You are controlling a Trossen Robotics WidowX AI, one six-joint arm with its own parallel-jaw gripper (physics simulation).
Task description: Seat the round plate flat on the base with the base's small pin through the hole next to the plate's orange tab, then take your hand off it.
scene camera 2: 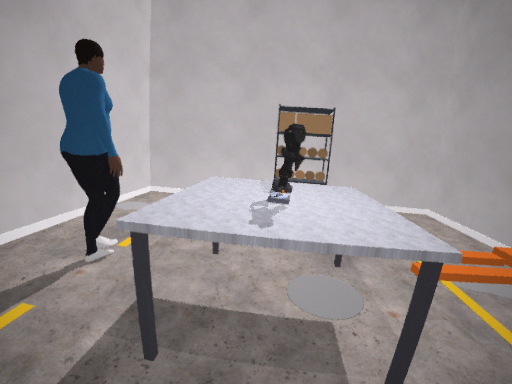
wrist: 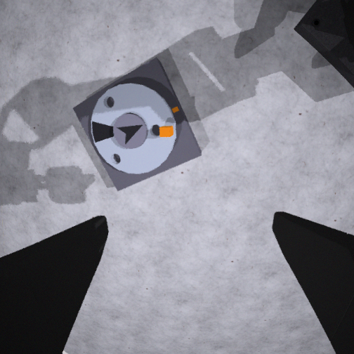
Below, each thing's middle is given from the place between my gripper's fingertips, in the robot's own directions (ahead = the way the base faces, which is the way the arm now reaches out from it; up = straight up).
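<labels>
So you can picture it, there's a round pale plate (wrist: 137,98) that's 6 cm ahead of my hand, 6 cm to the right of it and 14 cm below it. There's a round centre boss (wrist: 130,131) too, and from my hand that's 15 cm below, 6 cm ahead and 6 cm to the right. And the dark square base (wrist: 151,74) is 17 cm below my hand, again 6 cm to the right of it and 6 cm ahead of it.
</labels>
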